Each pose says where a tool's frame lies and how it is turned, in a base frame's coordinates. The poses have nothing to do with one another.
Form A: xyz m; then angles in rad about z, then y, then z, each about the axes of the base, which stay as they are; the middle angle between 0 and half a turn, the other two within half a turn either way.
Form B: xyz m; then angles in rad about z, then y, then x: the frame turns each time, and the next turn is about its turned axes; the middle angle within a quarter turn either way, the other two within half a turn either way. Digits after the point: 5 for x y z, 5 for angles.
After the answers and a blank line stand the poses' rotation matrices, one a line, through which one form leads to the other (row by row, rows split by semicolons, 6 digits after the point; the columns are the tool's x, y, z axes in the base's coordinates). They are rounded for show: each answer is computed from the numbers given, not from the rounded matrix.
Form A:
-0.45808 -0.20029 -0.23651 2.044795 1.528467 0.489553
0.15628 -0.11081 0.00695 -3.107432 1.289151 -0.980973
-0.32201 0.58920 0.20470 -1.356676 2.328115 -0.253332
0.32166 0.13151 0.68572 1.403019 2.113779 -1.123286
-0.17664 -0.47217 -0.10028 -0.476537 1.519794 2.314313
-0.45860 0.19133 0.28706 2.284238 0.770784 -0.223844
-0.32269 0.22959 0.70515 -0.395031 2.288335 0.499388
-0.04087 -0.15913 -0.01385 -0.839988 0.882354 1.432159
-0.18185 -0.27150 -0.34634 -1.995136 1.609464 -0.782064
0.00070 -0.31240 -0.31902 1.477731 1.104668 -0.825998
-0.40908 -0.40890 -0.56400 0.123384 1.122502 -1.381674
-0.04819 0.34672 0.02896 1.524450 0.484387 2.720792
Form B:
-0.45808 -0.20029 -0.23651 2.08205 -0.47354 1.52323
0.15628 -0.11081 0.00695 2.28296 -1.28714 -0.11750
-0.32201 0.58920 0.20470 -1.97242 0.15503 -2.33965
0.32166 0.13151 0.68572 0.53480 0.14346 2.12006
-0.17664 -0.47217 -0.10028 0.84195 1.09175 -1.45997
-0.45860 0.19133 0.28706 1.90260 -0.47344 0.63340
-0.32269 0.22959 0.70515 -2.07708 0.76898 -2.72628
-0.04087 -0.15913 -0.01385 0.37905 0.54153 -0.73562
-0.18185 -0.27150 -0.34634 -2.33540 -0.42400 -1.61322
0.00070 -0.31240 -0.31902 0.70288 0.08311 1.10292
-0.40908 -0.40890 -0.56400 -1.10300 1.10695 0.25051
-0.04819 0.34672 0.02896 -2.03262 0.02158 0.48394

-0.435435 0.181407 0.881753; 0.776160 -0.420540 0.469810; 0.456039 0.888953 0.042317
-0.182885 -0.825274 0.534299; 0.211844 -0.563778 -0.798296; 0.960039 -0.032808 0.277937
-0.386222 -0.596606 0.703487; -0.909390 0.373951 -0.182129; -0.154411 -0.710086 -0.686975
0.851532 0.370992 0.370485; 0.504433 -0.387010 -0.771862; -0.142973 0.844149 -0.516692
0.306986 -0.669912 -0.676001; 0.343834 -0.584255 0.735136; -0.887433 -0.458108 0.050980
-0.289918 -0.674149 0.679316; 0.841463 -0.517709 -0.154653; 0.455947 0.526783 0.717365
-0.348482 -0.664147 0.661415; -0.628473 0.689087 0.360807; -0.695401 -0.289946 -0.657532
0.796094 -0.595689 0.106718; 0.317096 0.560794 0.764827; -0.515446 -0.575034 0.635335
-0.630950 -0.315151 0.708930; -0.657756 -0.267271 -0.704218; 0.411411 -0.910630 -0.038658
0.760353 -0.234991 0.605510; 0.644183 0.391994 -0.656787; -0.083017 0.889449 0.449431
0.201741 0.964675 0.169421; -0.399328 0.238959 -0.885119; -0.894337 0.110910 0.433429
-0.445476 0.787966 -0.425042; -0.895034 -0.403399 0.190221; -0.021574 0.465166 0.884961

